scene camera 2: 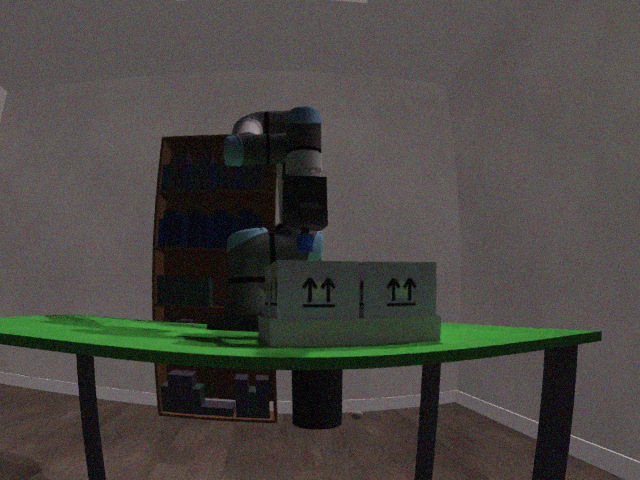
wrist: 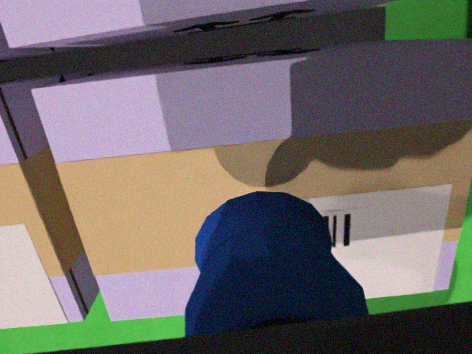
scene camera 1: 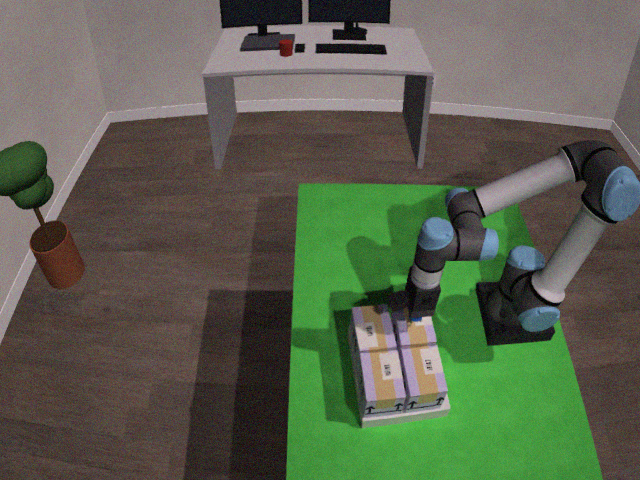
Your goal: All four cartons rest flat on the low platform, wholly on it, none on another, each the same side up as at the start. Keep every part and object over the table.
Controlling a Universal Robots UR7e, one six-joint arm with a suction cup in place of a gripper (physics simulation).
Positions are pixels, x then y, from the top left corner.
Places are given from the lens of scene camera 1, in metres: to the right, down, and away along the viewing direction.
low platform (scene camera 1: pixel 445 408): 0.33, 0.45, 1.26
carton (scene camera 1: pixel 371 329): 0.13, 0.23, 1.33
carton (scene camera 1: pixel 382 390): 0.15, 0.37, 1.20
